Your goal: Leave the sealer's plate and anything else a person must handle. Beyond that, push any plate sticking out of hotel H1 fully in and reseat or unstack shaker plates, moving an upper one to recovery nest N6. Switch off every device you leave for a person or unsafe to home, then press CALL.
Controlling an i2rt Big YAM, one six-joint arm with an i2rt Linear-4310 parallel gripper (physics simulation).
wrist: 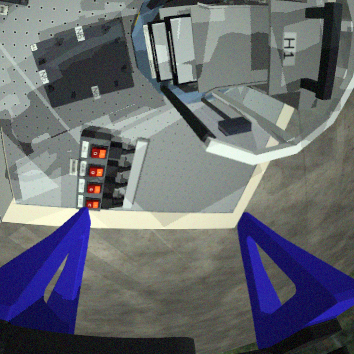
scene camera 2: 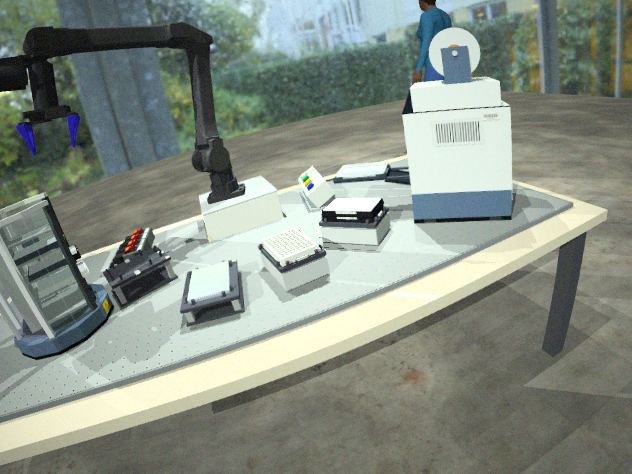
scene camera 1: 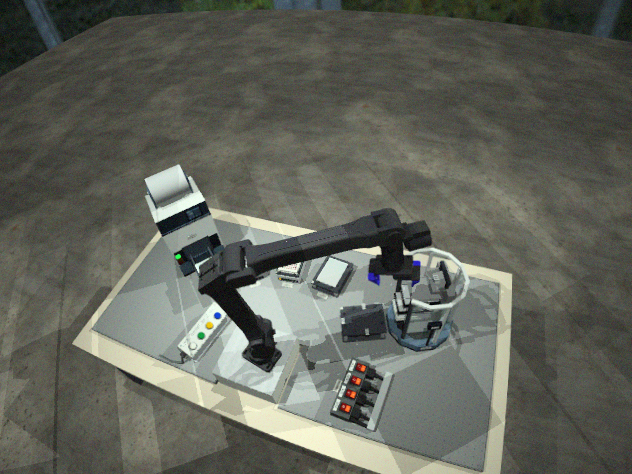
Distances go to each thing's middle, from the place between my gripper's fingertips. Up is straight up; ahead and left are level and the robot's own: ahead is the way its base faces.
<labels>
I see my gripper 230 mm above the plate hotel (scene camera 2: 55, 309), 140 mm short of it and 80 mm to the left of it. From my hand the other things lie so: flat plate (scene camera 2: 208, 282): 340 mm below, 320 mm to the left, 160 mm ahead.
</labels>
